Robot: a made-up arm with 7 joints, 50 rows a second.
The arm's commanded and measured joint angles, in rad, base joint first. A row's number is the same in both.
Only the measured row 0 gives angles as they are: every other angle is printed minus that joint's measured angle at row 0.
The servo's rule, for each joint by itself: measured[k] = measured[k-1] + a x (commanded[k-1-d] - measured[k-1]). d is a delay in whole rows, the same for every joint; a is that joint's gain. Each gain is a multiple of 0.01, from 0.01 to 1. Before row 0 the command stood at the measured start. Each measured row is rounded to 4 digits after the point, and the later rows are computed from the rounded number. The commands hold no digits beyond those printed.
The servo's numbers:
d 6
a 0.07 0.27 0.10 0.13 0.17 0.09 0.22
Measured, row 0: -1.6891, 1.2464, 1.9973, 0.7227, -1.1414, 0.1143, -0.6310
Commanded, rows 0 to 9: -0.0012, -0.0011, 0.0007, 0.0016, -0.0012, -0.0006, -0.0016; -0.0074, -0.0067, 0.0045, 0.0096, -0.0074, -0.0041, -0.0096; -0.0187, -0.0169, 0.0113, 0.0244, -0.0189, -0.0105, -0.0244; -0.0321, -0.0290, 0.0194, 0.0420, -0.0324, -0.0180, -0.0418; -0.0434, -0.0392, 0.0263, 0.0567, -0.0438, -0.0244, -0.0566; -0.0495, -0.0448, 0.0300, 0.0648, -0.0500, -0.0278, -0.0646; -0.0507, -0.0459, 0.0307, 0.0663, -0.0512, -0.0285, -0.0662; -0.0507, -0.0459, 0.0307, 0.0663, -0.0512, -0.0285, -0.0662; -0.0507, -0.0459, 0.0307, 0.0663, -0.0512, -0.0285, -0.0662; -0.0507, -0.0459, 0.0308, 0.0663, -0.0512, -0.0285, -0.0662
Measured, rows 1 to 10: 0.0000, 0.0000, 0.0000, 0.0000, 0.0000, 0.0000, 0.0000; 0.0000, 0.0000, 0.0000, 0.0000, 0.0000, 0.0000, 0.0000; 0.0000, 0.0000, 0.0000, 0.0000, 0.0000, 0.0000, 0.0000; 0.0000, 0.0000, 0.0000, 0.0000, 0.0000, 0.0000, 0.0000; 0.0000, 0.0000, 0.0000, 0.0000, 0.0000, 0.0000, 0.0000; 0.0000, 0.0000, 0.0000, 0.0000, 0.0000, 0.0000, 0.0000; -0.0001, -0.0003, 0.0001, 0.0002, -0.0002, -0.0001, -0.0004; -0.0006, -0.0020, 0.0005, 0.0014, -0.0014, -0.0005, -0.0024; -0.0019, -0.0060, 0.0016, 0.0044, -0.0044, -0.0014, -0.0072; -0.0040, -0.0122, 0.0034, 0.0093, -0.0092, -0.0029, -0.0148
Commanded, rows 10 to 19: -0.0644, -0.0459, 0.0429, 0.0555, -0.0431, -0.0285, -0.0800; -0.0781, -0.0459, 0.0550, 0.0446, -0.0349, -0.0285, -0.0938; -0.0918, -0.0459, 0.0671, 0.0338, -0.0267, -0.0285, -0.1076; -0.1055, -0.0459, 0.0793, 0.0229, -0.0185, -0.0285, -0.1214; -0.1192, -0.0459, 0.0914, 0.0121, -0.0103, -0.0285, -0.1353; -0.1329, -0.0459, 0.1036, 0.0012, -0.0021, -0.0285, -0.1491; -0.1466, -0.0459, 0.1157, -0.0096, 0.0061, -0.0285, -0.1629; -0.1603, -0.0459, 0.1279, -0.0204, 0.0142, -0.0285, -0.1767; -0.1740, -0.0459, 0.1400, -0.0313, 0.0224, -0.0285, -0.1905; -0.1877, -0.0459, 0.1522, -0.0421, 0.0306, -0.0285, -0.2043
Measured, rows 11 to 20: -0.0068, -0.0195, 0.0057, 0.0155, -0.0151, -0.0048, -0.0240; -0.0098, -0.0263, 0.0081, 0.0219, -0.0210, -0.0069, -0.0329; -0.0127, -0.0316, 0.0104, 0.0277, -0.0261, -0.0088, -0.0402; -0.0154, -0.0355, 0.0124, 0.0327, -0.0304, -0.0106, -0.0459; -0.0179, -0.0383, 0.0142, 0.0371, -0.0339, -0.0122, -0.0504; -0.0202, -0.0404, 0.0159, 0.0409, -0.0368, -0.0137, -0.0539; -0.0233, -0.0419, 0.0186, 0.0428, -0.0379, -0.0150, -0.0596; -0.0271, -0.0430, 0.0222, 0.0430, -0.0374, -0.0162, -0.0671; -0.0316, -0.0438, 0.0267, 0.0418, -0.0356, -0.0173, -0.0760; -0.0368, -0.0444, 0.0320, 0.0393, -0.0327, -0.0183, -0.0860
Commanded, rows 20 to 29: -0.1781, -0.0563, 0.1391, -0.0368, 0.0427, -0.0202, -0.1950; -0.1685, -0.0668, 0.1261, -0.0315, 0.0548, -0.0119, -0.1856; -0.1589, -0.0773, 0.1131, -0.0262, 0.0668, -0.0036, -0.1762; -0.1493, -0.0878, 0.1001, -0.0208, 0.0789, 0.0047, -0.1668; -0.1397, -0.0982, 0.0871, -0.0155, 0.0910, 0.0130, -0.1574; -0.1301, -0.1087, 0.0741, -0.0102, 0.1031, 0.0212, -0.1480; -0.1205, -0.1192, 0.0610, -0.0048, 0.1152, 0.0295, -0.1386; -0.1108, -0.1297, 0.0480, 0.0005, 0.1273, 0.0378, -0.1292; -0.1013, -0.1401, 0.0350, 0.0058, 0.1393, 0.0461, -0.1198; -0.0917, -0.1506, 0.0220, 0.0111, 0.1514, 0.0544, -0.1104
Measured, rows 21 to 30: -0.0426, -0.0448, 0.0379, 0.0358, -0.0289, -0.0192, -0.0968; -0.0489, -0.0451, 0.0445, 0.0313, -0.0243, -0.0200, -0.1083; -0.0557, -0.0453, 0.0516, 0.0260, -0.0191, -0.0208, -0.1203; -0.0630, -0.0455, 0.0592, 0.0200, -0.0134, -0.0215, -0.1327; -0.0708, -0.0456, 0.0673, 0.0133, -0.0073, -0.0221, -0.1454; -0.0790, -0.0457, 0.0758, 0.0061, -0.0009, -0.0227, -0.1584; -0.0859, -0.0486, 0.0821, 0.0005, 0.0065, -0.0225, -0.1665; -0.0917, -0.0535, 0.0865, -0.0037, 0.0147, -0.0215, -0.1707; -0.0964, -0.0599, 0.0892, -0.0066, 0.0236, -0.0199, -0.1719; -0.1001, -0.0674, 0.0903, -0.0084, 0.0330, -0.0177, -0.1708
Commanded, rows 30 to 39: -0.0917, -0.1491, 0.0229, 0.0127, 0.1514, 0.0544, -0.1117; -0.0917, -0.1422, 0.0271, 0.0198, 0.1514, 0.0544, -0.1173; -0.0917, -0.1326, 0.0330, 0.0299, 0.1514, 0.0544, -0.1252; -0.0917, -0.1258, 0.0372, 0.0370, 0.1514, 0.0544, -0.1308; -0.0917, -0.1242, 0.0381, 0.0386, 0.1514, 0.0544, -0.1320; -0.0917, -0.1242, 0.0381, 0.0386, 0.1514, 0.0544, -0.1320; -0.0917, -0.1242, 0.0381, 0.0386, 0.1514, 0.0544, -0.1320; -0.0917, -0.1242, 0.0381, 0.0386, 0.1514, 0.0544, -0.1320; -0.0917, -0.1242, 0.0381, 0.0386, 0.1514, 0.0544, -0.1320; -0.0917, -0.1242, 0.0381, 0.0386, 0.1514, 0.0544, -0.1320
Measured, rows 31 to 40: -0.1029, -0.0757, 0.0900, -0.0093, 0.0429, -0.0149, -0.1679; -0.1048, -0.0846, 0.0884, -0.0094, 0.0531, -0.0117, -0.1635; -0.1059, -0.0939, 0.0857, -0.0088, 0.0637, -0.0080, -0.1580; -0.1062, -0.1036, 0.0819, -0.0076, 0.0745, -0.0039, -0.1517; -0.1059, -0.1135, 0.0772, -0.0059, 0.0855, 0.0006, -0.1447; -0.1049, -0.1235, 0.0717, -0.0037, 0.0967, 0.0054, -0.1372; -0.1040, -0.1304, 0.0668, -0.0016, 0.1060, 0.0098, -0.1316; -0.1031, -0.1336, 0.0628, 0.0012, 0.1137, 0.0138, -0.1285; -0.1023, -0.1333, 0.0598, 0.0049, 0.1201, 0.0175, -0.1278; -0.1016, -0.1313, 0.0575, 0.0091, 0.1254, 0.0208, -0.1285
